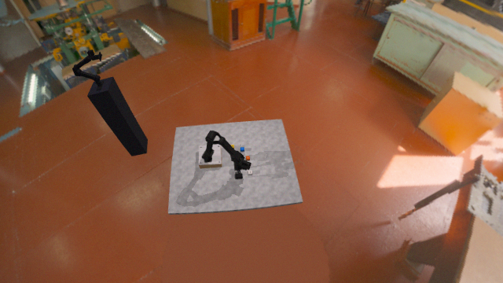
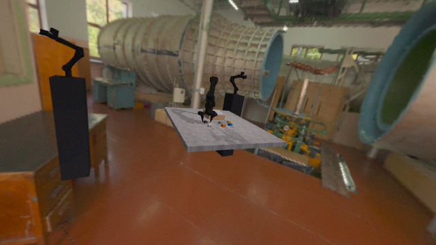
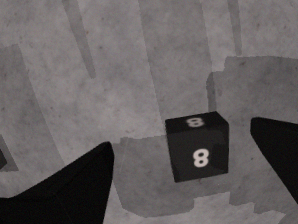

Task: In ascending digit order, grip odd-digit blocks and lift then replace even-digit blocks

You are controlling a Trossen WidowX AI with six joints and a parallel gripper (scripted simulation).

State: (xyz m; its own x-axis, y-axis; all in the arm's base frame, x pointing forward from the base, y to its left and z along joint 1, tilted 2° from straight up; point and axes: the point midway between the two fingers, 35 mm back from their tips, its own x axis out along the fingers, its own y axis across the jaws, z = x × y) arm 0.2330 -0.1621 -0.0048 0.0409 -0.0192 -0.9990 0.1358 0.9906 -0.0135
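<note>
The yellow block lies 280 mm to the left of my gripper tip. Round my gripper tip: white block (100 mm ahead, 20 mm to the right); black block (10 mm behind, 10 mm to the right); grey block (30 mm ahead, 150 mm to the left).
</note>
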